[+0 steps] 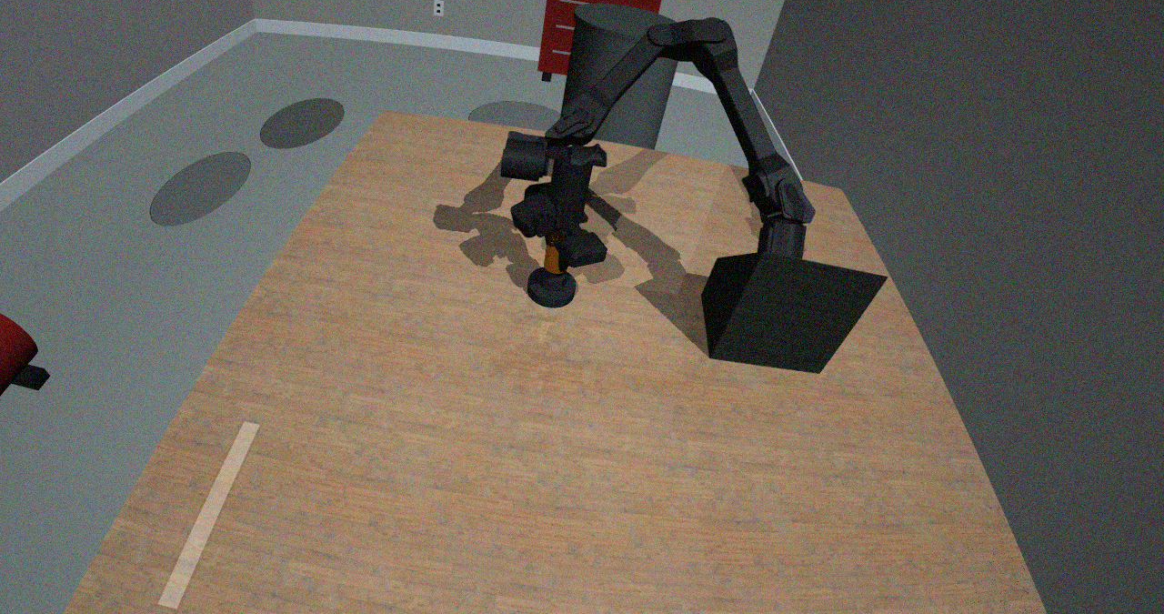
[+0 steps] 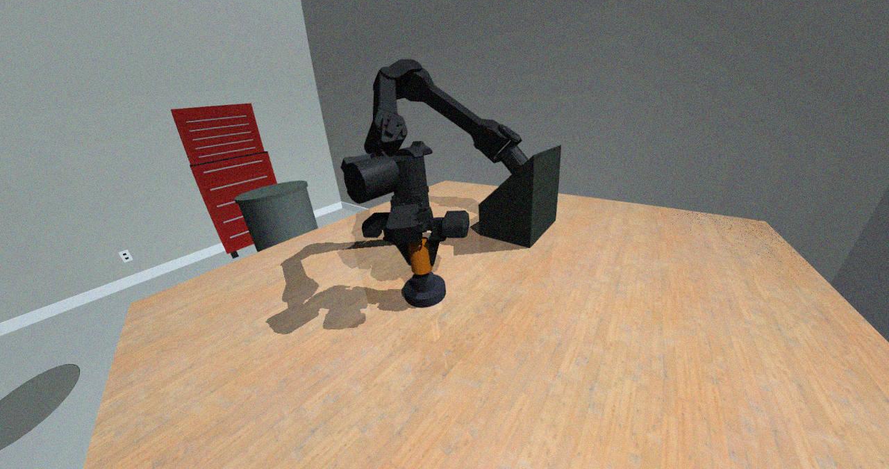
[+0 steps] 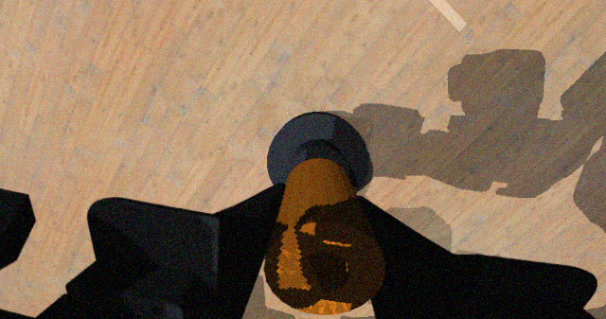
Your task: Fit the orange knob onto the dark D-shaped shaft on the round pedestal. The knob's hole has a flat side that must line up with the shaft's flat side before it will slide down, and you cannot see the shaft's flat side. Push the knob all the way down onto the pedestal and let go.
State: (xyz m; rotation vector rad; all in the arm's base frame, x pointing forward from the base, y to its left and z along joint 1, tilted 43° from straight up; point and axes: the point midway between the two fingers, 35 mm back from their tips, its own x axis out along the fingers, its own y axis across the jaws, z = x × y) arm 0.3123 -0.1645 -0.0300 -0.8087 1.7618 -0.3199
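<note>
The orange knob is 20 mm above my gripper tip. Also, from my gripper tip: dark round pedestal: 40 mm below.
</note>
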